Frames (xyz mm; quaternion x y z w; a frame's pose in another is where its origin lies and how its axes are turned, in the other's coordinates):
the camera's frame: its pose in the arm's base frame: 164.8 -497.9 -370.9 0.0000 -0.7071 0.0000 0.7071
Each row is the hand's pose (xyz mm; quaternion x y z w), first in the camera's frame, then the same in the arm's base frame.
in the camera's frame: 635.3 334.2 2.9 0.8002 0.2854 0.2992 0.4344
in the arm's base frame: 161.9 -163.7 264.4 0.3543 -0.1054 0.7774 0.5090
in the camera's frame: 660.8 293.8 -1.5 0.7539 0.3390 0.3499 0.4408
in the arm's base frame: 166.3 -204.1 289.9 0.2857 -0.0720 0.7805 0.5514
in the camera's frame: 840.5 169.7 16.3 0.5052 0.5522 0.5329 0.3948
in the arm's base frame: 148.5 -328.2 469.6 -0.0196 0.1113 0.7340 0.6696
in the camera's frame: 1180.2 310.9 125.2 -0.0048 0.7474 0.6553 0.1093
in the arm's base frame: 39.6 -187.0 809.3 -0.4668 0.4512 0.4600 0.6058
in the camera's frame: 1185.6 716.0 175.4 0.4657 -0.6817 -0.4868 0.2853
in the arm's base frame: -10.6 218.1 814.7 -0.6735 0.6838 0.0149 0.2803
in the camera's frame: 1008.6 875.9 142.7 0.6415 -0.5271 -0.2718 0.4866
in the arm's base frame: 22.1 378.0 637.7 -0.6458 0.7168 -0.2614 0.0286
